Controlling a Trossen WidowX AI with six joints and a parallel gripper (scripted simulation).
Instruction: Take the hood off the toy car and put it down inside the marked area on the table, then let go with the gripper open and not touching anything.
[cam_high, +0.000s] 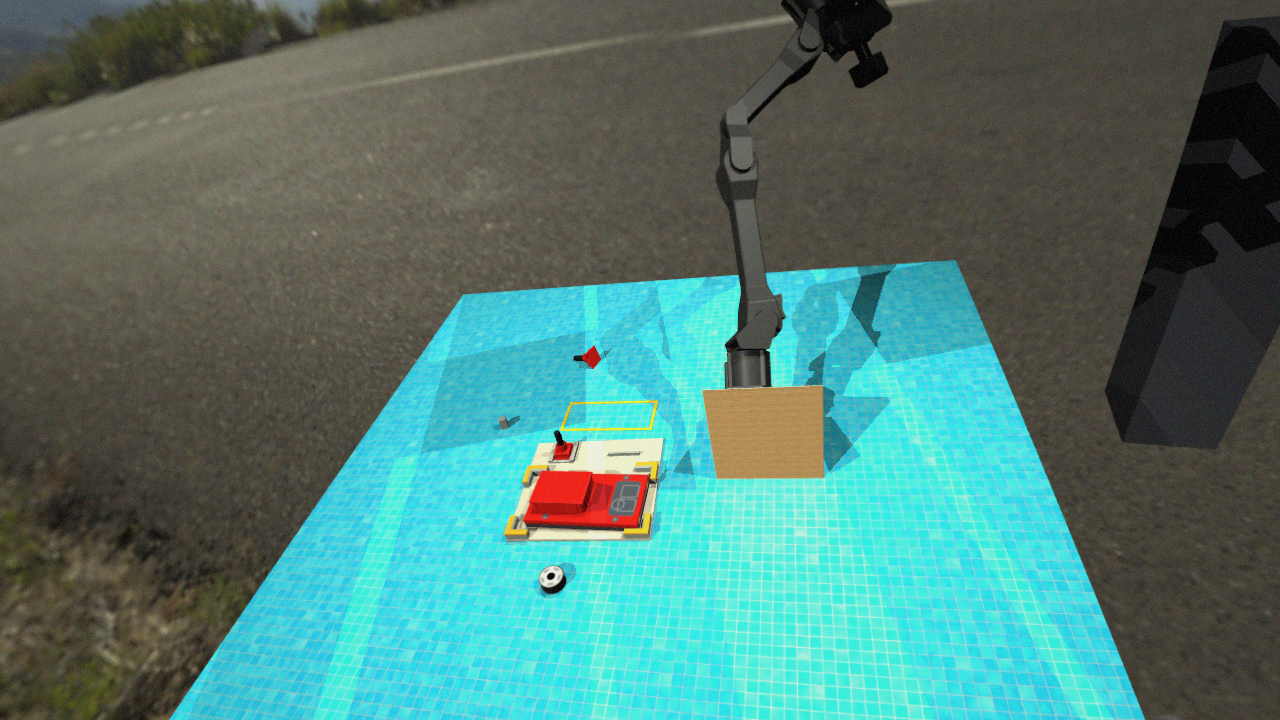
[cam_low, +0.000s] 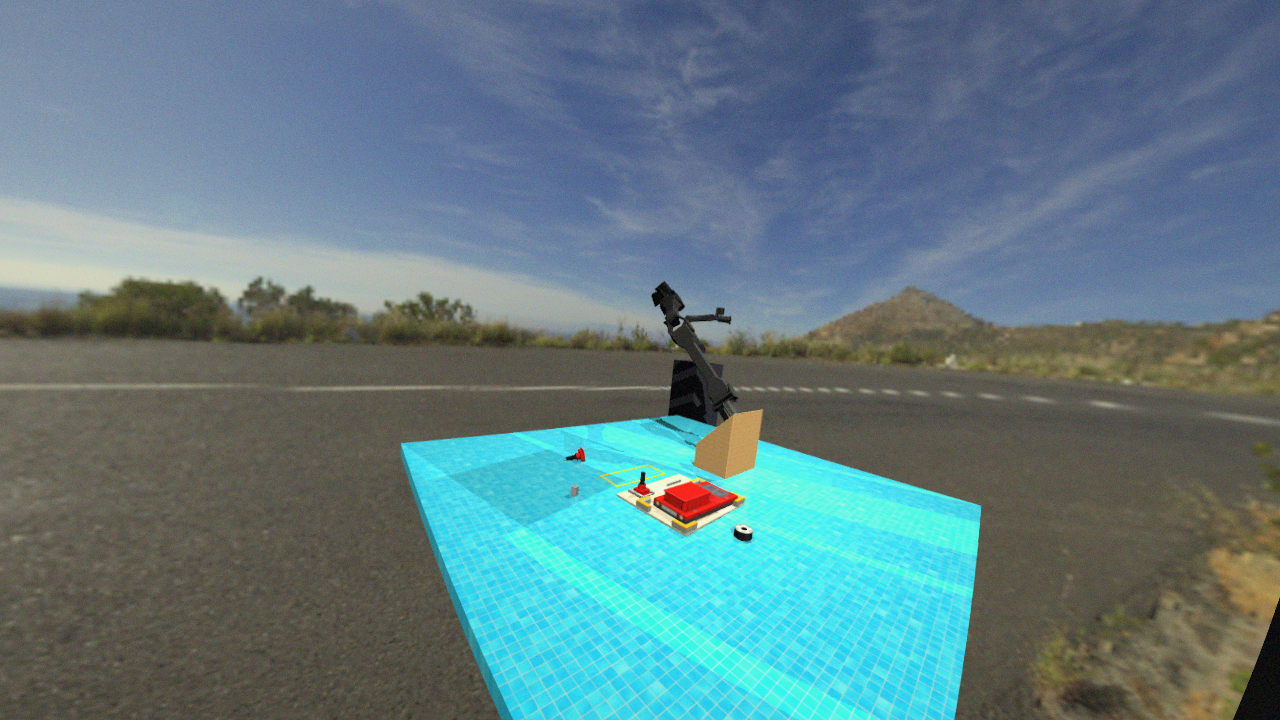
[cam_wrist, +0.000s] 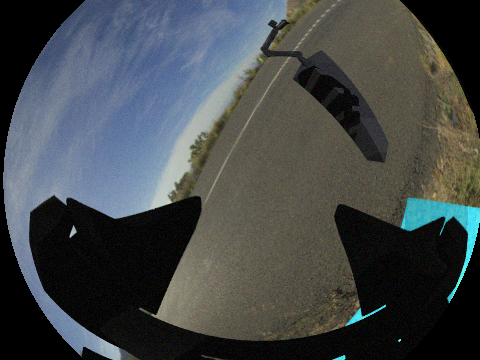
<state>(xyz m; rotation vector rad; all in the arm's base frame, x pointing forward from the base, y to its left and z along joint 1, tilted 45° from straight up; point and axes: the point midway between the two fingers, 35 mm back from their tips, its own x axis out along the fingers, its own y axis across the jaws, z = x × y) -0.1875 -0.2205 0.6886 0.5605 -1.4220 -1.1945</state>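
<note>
Now: the red hood 45 cm ahead of my gripper tip, 81 cm to the left of it and 49 cm below it. Also, from my gripper tip: wheel: 41 cm ahead, 96 cm to the left, 52 cm below; grey engine block: 45 cm ahead, 82 cm to the left, 50 cm below.
</note>
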